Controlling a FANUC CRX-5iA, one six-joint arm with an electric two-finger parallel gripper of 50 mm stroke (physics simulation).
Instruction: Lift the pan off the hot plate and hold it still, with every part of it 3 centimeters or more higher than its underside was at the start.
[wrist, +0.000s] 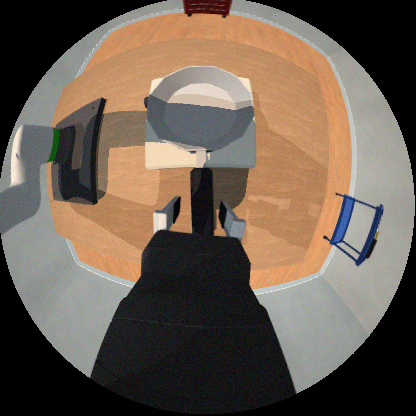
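Note:
The scene takes in the gripper (199, 206), together with a grey pan (202, 107) and a square hot plate (241, 152).

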